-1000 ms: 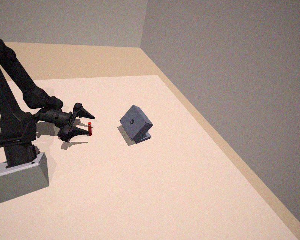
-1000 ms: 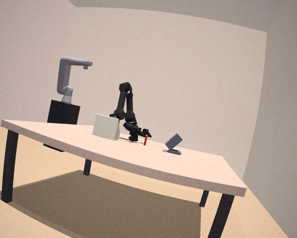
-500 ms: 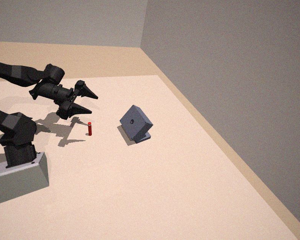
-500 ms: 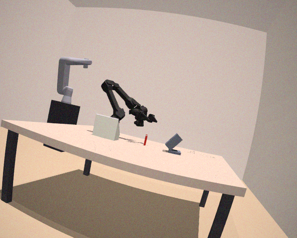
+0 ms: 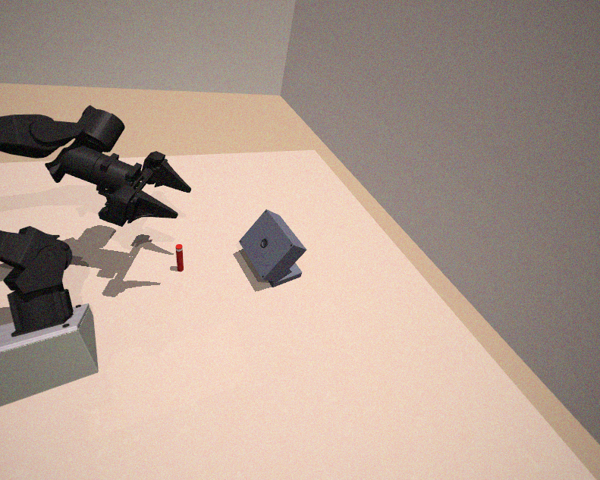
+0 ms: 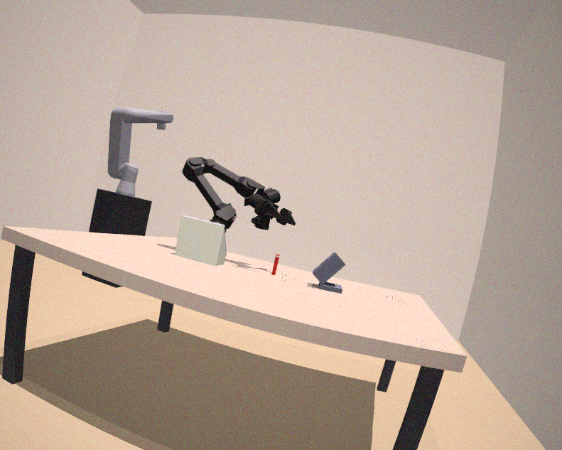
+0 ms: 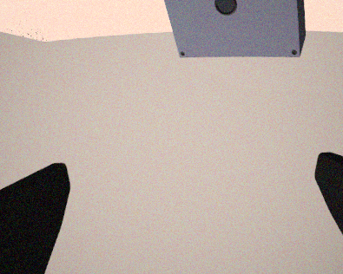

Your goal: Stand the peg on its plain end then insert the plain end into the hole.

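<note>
The red peg lies 150 mm below my gripper tip, 10 mm to the left of it and 10 mm behind it. The rest, counted from my gripper tip: grey-blue sloped panel: 190 mm ahead, 130 mm below, 40 mm to the right; panel foot: 210 mm ahead, 200 mm below, 40 mm to the right.
</note>
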